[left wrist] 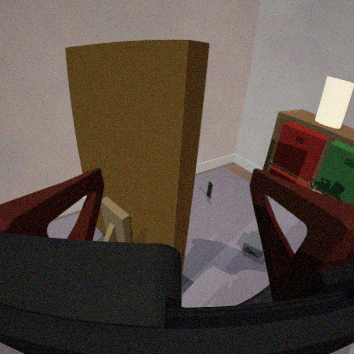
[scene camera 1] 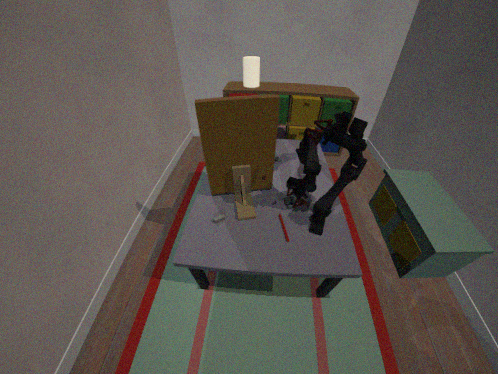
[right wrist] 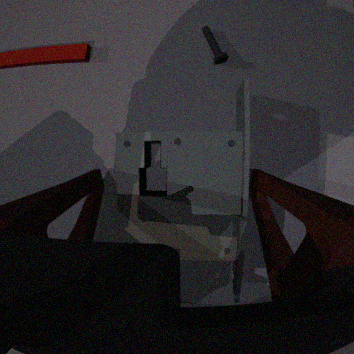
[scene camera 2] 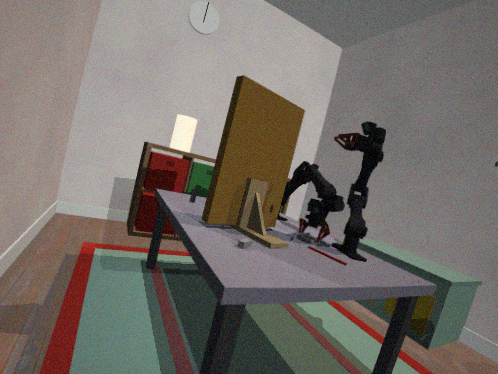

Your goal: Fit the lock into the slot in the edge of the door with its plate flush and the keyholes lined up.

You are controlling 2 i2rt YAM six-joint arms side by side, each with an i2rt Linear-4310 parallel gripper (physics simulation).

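Pixels of known places: left gripper, fingertip midpoint: (left wrist: 176,176) (scene camera 1: 309,125) (scene camera 2: 336,136); right gripper, fingertip midpoint: (scene camera 1: 290,202) (right wrist: 176,176) (scene camera 2: 307,238); left arm's base at its link origin: (scene camera 1: 318,219) (scene camera 2: 347,252); right arm's base at its link origin: (scene camera 1: 302,156).
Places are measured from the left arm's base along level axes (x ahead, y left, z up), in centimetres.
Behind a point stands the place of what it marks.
The brown door (scene camera 1: 237,140) @[z 37.4, x 49.3, y -2.0 cm] (scene camera 2: 260,150) @[z 33.8, x 49.9, y -1.5 cm] (left wrist: 130,125) @[z 44.1, x 42.0, y -6.6 cm] stands upright in a wooden stand (scene camera 1: 245,211) @[z 1.8, x 39.6, y 11.5 cm] (scene camera 2: 272,241) @[z 1.8, x 40.0, y 14.3 cm] (left wrist: 117,220) @[z 20.0, x 44.4, y -2.3 cm]. A small dark keyhole (scene camera 1: 264,178) @[z 8.1, x 37.3, y -12.3 cm] (scene camera 2: 271,208) @[z 10.4, x 36.7, y -10.9 cm] shows low on its face; the edge slot cannot be made out. The grey lock (right wrist: 205,170) @[z 2.0, x 19.6, y -6.6 cm] lies flat on the table, its long plate on the right in the right wrist view, its keyhole cutout left of centre. My right gripper (scene camera 1: 296,202) @[z 1.4, x 18.2, y -5.4 cm] (scene camera 2: 314,234) @[z 1.4, x 18.2, y -5.4 cm] (right wrist: 176,176) @[z 1.4, x 18.2, y -5.4 cm] is open, low over the lock, one finger on each side. My left gripper (scene camera 2: 338,139) @[z 49.3, x 16.5, y -7.7 cm] (left wrist: 176,176) @[z 49.3, x 16.5, y -7.7 cm] is open and empty, raised high.
A red bar (scene camera 1: 284,228) @[z 0.7, x 16.2, y 13.2 cm] (scene camera 2: 327,255) @[z 0.5, x 16.8, y 13.4 cm] (right wrist: 45,55) @[z 0.6, x 19.4, y 7.9 cm] and a dark screw (right wrist: 214,45) @[z 0.6, x 26.7, y -2.2 cm] lie near the lock. A small grey block (scene camera 1: 218,218) @[z 2.2, x 51.0, y 22.1 cm] (scene camera 2: 244,244) @[z 1.5, x 51.8, y 24.4 cm] lies beside the stand. A greenish block (left wrist: 252,250) @[z 1.9, x 40.0, y -43.1 cm] and a small dark upright piece (scene camera 2: 193,195) @[z 3.9, x 73.4, y -40.7 cm] (left wrist: 209,189) @[z 4.0, x 73.0, y -40.7 cm] are on the table beyond the door.
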